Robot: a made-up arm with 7 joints.
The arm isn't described. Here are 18 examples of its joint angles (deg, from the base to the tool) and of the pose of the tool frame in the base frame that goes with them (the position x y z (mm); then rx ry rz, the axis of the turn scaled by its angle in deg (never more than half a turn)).
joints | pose
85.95 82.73 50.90 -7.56 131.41 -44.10 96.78 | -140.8 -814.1 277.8 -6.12 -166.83 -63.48
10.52 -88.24 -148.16 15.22 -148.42 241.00 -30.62 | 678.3 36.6 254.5 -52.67 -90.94 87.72
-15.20 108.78 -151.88 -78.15 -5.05 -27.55 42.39 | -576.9 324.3 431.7 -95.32 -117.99 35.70
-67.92 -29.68 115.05 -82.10 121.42 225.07 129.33 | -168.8 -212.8 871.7 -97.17 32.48 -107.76
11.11 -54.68 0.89 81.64 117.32 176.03 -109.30 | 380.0 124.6 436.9 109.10 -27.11 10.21
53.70 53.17 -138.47 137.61 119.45 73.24 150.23 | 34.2 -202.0 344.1 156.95 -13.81 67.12
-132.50 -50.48 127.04 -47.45 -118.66 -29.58 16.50 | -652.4 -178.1 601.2 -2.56 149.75 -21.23
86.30 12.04 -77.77 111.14 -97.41 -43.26 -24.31 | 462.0 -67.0 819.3 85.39 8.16 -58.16
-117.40 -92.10 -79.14 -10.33 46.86 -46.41 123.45 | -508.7 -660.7 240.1 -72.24 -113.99 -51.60
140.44 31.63 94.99 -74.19 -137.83 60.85 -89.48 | 592.9 2.3 717.8 -67.00 -72.63 -99.23
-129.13 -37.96 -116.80 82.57 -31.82 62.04 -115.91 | -489.4 5.3 975.8 -65.68 61.03 82.16
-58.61 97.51 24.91 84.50 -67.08 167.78 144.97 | -251.7 561.2 392.9 -95.37 -97.05 -101.93
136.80 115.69 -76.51 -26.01 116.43 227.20 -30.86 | 466.9 -430.4 277.8 -38.12 -117.24 -97.83
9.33 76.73 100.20 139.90 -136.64 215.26 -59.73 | -475.3 87.1 324.1 92.12 -74.83 50.04
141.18 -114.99 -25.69 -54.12 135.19 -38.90 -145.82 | -684.9 200.6 221.5 90.20 18.76 23.28
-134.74 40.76 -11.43 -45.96 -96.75 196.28 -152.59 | 303.0 248.4 609.3 79.36 -10.99 45.82
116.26 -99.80 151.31 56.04 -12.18 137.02 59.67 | -315.4 596.0 321.7 -75.14 75.28 103.84
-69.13 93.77 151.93 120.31 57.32 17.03 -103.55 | 68.8 195.5 48.7 73.07 125.36 -102.69
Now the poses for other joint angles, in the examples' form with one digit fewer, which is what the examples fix.
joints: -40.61 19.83 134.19 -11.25 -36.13 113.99 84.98
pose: -241 -100 996 26.6 -19.6 -32.4
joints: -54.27 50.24 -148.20 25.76 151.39 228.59 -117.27
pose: -464 197 801 118.4 90.6 12.1
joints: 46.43 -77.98 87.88 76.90 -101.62 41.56 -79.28
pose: 162 673 651 -43.4 154.0 69.8
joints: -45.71 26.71 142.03 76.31 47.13 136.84 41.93
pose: -109 332 763 -58.5 4.0 -27.5
